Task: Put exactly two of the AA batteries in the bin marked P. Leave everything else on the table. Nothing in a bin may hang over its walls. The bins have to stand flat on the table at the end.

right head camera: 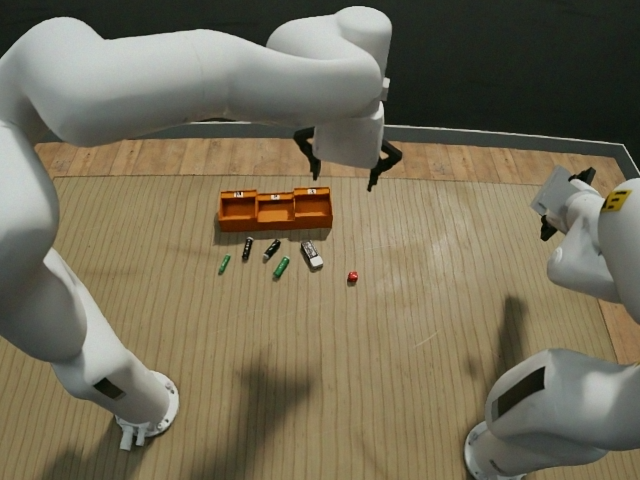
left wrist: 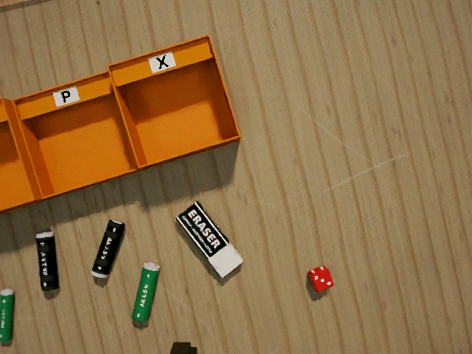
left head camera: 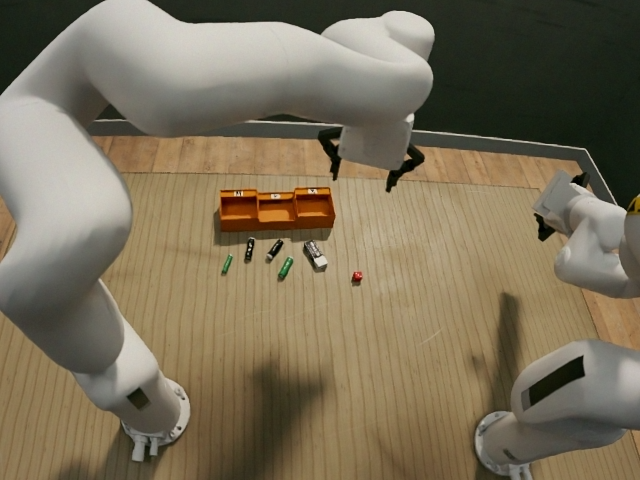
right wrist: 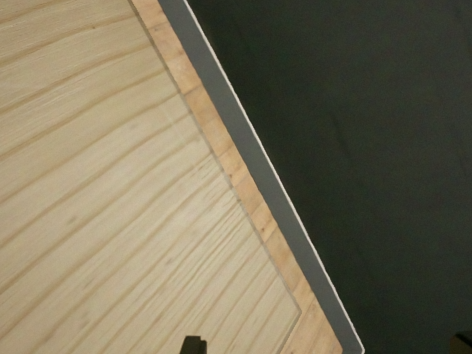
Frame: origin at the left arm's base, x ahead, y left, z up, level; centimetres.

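Seen in the pictures: left gripper, fingertip midpoint: (right head camera: pixel 343 180) (left head camera: pixel 361 181); left arm's base, link origin: (right head camera: pixel 147 404) (left head camera: pixel 155 411); right arm's base, link origin: (right head camera: pixel 495 453) (left head camera: pixel 503 443).
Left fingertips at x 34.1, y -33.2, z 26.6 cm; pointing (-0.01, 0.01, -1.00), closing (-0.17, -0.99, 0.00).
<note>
Offsets run from my left fingertips to a thing's middle. "*": to the spot under its first point.
The orange bin marked P @(dx +12.0, dy +13.9, dz -24.2 cm) (left head camera: pixel 276 225) (right head camera: pixel 275 225) (left wrist: pixel 97 91) is the middle one of three joined bins and is empty. In front lie two black batteries, one @(dx +1.9, dy +19.0, dz -25.9 cm) (left head camera: pixel 249 249) (right head camera: pixel 247 249) (left wrist: pixel 47 261) upright in the picture, the other @(dx +2.1, dy +13.7, dz -25.9 cm) (left head camera: pixel 275 249) (right head camera: pixel 271 249) (left wrist: pixel 108 248) slanted, a green battery @(dx -2.1, dy +11.0, dz -25.9 cm) (left head camera: pixel 285 267) (right head camera: pixel 281 267) (left wrist: pixel 146 293), and a thinner green battery @(dx -2.2, dy +23.4, dz -26.1 cm) (left head camera: pixel 226 264) (right head camera: pixel 224 264) (left wrist: pixel 6 316) at the left. My left gripper (left head camera: pixel 362 181) (right head camera: pixel 343 180) is open and empty, above the table, right of the bins in the head views. My right gripper (left head camera: pixel 562 205) (right wrist: pixel 328 344) is open, far right.
The X bin @(* dx +16.8, dy +3.8, dz -22.4 cm) (left wrist: pixel 190 52) is right of P; another bin @(* dx +6.6, dy +22.2, dz -24.3 cm) (left head camera: pixel 237 225) is left of P. A black-and-white eraser @(dx +1.6, dy +4.8, dz -25.9 cm) (left head camera: pixel 315 254) (right head camera: pixel 311 254) (left wrist: pixel 209 240) and a red die @(dx -3.4, dy -4.2, dz -25.8 cm) (left head camera: pixel 357 276) (right head camera: pixel 352 276) (left wrist: pixel 320 278) lie on the table. The left arm reaches across the top of the head views.
</note>
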